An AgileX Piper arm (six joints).
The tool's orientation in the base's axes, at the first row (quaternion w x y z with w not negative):
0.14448, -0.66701, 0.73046, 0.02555
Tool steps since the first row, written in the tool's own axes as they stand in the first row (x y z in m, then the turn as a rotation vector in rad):
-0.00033, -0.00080, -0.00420, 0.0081, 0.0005, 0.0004
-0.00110, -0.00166, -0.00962, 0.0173, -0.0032, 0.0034
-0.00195, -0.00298, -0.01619, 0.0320, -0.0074, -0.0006
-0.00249, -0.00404, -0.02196, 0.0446, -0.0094, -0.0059
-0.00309, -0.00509, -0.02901, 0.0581, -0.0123, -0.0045
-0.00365, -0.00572, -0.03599, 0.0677, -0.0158, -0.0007
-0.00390, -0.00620, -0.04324, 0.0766, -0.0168, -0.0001
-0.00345, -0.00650, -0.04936, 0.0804, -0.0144, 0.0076
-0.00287, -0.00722, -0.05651, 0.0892, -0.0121, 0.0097
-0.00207, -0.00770, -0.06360, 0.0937, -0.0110, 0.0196
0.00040, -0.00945, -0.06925, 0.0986, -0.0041, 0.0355
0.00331, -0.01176, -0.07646, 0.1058, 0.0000, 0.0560
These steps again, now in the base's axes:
0.00006, -0.00073, 0.00422, -0.0010, -0.0077, -0.0024
0.00000, -0.00133, 0.00973, 0.0026, -0.0163, -0.0070
0.00019, -0.00216, 0.01643, 0.0050, -0.0319, -0.0061
0.00025, -0.00308, 0.02225, 0.0051, -0.0455, -0.0038
0.00007, -0.00424, 0.02931, 0.0073, -0.0586, -0.0080
-0.00050, -0.00537, 0.03622, 0.0108, -0.0674, -0.0135
-0.00130, -0.00685, 0.04330, 0.0112, -0.0759, -0.0161
-0.00212, -0.00873, 0.04909, 0.0100, -0.0776, -0.0247
-0.00272, -0.01101, 0.05590, 0.0075, -0.0853, -0.0293
-0.00355, -0.01347, 0.06257, 0.0079, -0.0873, -0.0400
-0.00301, -0.01735, 0.06764, 0.0036, -0.0876, -0.0575
-0.00221, -0.02207, 0.07418, 0.0027, -0.0894, -0.0795

